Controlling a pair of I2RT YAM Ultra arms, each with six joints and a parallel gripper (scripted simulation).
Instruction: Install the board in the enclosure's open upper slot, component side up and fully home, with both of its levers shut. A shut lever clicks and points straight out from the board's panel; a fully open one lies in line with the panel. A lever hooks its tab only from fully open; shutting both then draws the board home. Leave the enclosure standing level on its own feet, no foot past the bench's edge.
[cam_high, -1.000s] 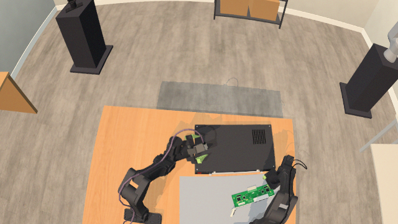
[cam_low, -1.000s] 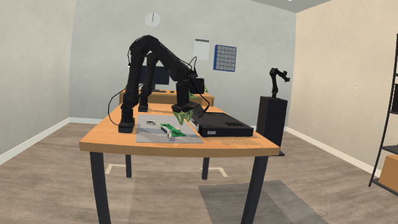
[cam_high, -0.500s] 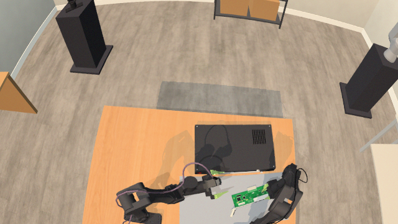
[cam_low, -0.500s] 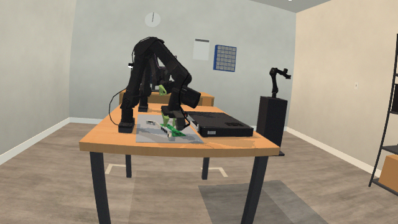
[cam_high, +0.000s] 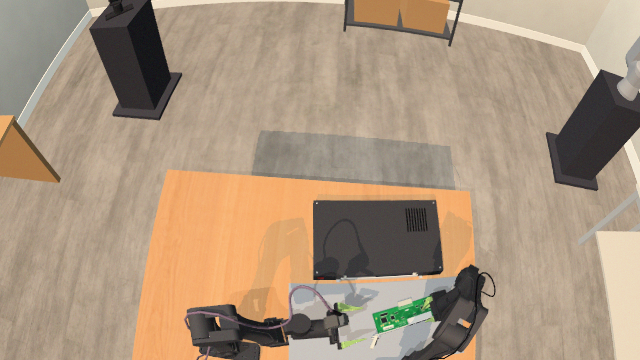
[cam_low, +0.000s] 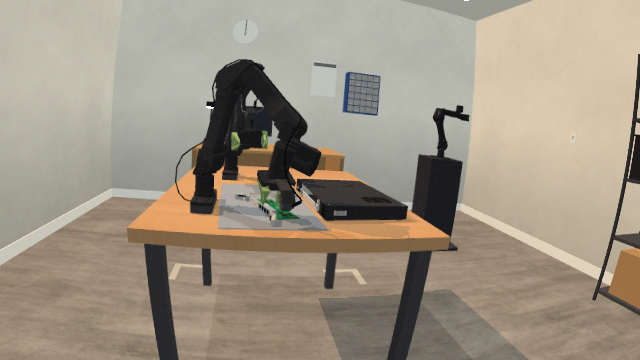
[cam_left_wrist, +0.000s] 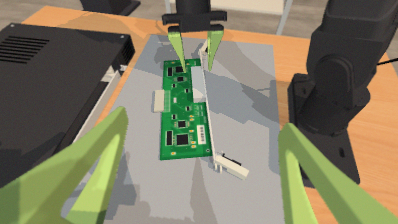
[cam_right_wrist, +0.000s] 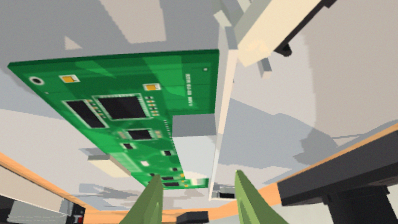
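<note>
Now: the grey mat 30 mm behind my right hand, 150 mm to the left of it and 50 mm below it. Also, from my right hand: black enclosure: 240 mm ahead, 190 mm to the left, 10 mm below.
</note>
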